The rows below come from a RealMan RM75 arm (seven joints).
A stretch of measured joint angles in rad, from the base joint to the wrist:
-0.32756, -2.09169, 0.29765, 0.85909, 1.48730, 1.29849, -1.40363
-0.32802, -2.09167, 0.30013, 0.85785, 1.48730, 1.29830, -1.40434
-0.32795, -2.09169, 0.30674, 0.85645, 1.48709, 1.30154, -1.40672
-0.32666, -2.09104, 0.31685, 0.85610, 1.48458, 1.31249, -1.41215
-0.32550, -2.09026, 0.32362, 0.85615, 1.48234, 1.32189, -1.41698
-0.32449, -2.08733, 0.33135, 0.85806, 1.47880, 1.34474, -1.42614
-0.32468, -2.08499, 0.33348, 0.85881, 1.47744, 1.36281, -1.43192
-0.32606, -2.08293, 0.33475, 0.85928, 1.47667, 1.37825, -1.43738
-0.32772, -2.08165, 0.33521, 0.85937, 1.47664, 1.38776, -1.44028
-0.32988, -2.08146, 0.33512, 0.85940, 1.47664, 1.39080, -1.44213
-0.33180, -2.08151, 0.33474, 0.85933, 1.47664, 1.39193, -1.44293
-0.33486, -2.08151, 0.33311, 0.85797, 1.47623, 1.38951, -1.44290
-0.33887, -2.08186, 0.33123, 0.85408, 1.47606, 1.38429, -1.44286
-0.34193, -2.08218, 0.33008, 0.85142, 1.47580, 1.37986, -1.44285
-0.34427, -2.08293, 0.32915, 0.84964, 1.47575, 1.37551, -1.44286
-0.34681, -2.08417, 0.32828, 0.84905, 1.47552, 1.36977, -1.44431
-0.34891, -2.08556, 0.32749, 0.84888, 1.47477, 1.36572, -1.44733
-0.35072, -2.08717, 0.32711, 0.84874, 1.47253, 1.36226, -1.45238
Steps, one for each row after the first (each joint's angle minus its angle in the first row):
-0.00046, 0.00002, 0.00248, -0.00124, 0.00000, -0.00019, -0.00071
-0.00039, 0.00000, 0.00909, -0.00264, -0.00021, 0.00305, -0.00309
0.00090, 0.00065, 0.01920, -0.00299, -0.00272, 0.01400, -0.00852
0.00206, 0.00143, 0.02597, -0.00294, -0.00496, 0.02340, -0.01335
0.00307, 0.00436, 0.03370, -0.00103, -0.00850, 0.04625, -0.02251
0.00288, 0.00670, 0.03583, -0.00028, -0.00986, 0.06432, -0.02829
0.00150, 0.00876, 0.03710, 0.00019, -0.01063, 0.07976, -0.03375
-0.00016, 0.01004, 0.03756, 0.00028, -0.01066, 0.08927, -0.03665
-0.00232, 0.01023, 0.03747, 0.00031, -0.01066, 0.09231, -0.03850
-0.00424, 0.01018, 0.03709, 0.00024, -0.01066, 0.09344, -0.03930
-0.00730, 0.01018, 0.03546, -0.00112, -0.01107, 0.09102, -0.03927
-0.01131, 0.00983, 0.03358, -0.00501, -0.01124, 0.08580, -0.03923
-0.01437, 0.00951, 0.03243, -0.00767, -0.01150, 0.08137, -0.03922
-0.01671, 0.00876, 0.03150, -0.00945, -0.01155, 0.07702, -0.03923
-0.01925, 0.00752, 0.03063, -0.01004, -0.01178, 0.07128, -0.04068
-0.02135, 0.00613, 0.02984, -0.01021, -0.01253, 0.06723, -0.04370
-0.02316, 0.00452, 0.02946, -0.01035, -0.01477, 0.06377, -0.04875

